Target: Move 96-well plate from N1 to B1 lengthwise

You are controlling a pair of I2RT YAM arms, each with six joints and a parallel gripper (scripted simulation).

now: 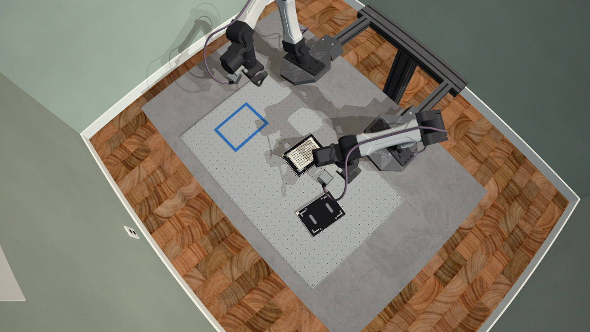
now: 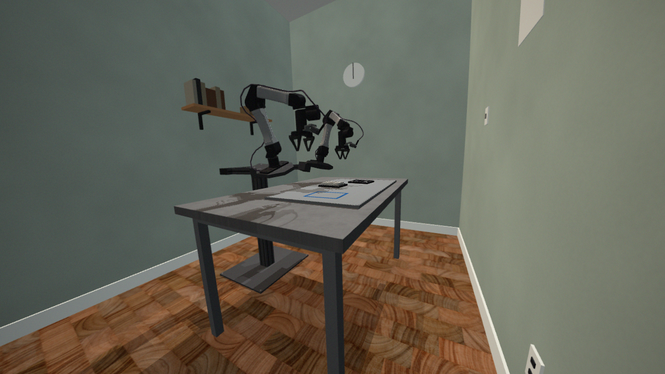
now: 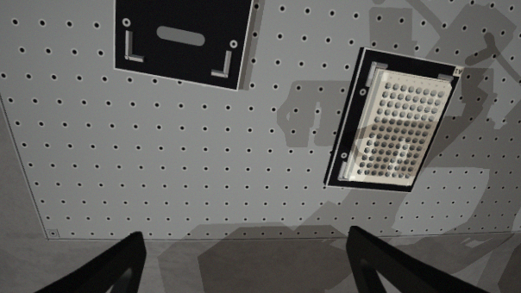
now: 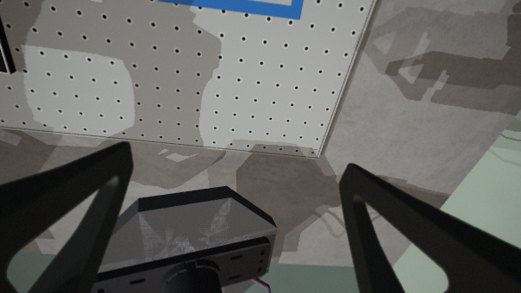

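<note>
My right hand is 31 cm to the right of the cream 96-well plate and 22 cm above it. The rest, counted from my right hand: A1 label: 7 cm ahead, 25 cm to the left, 23 cm below.
</note>
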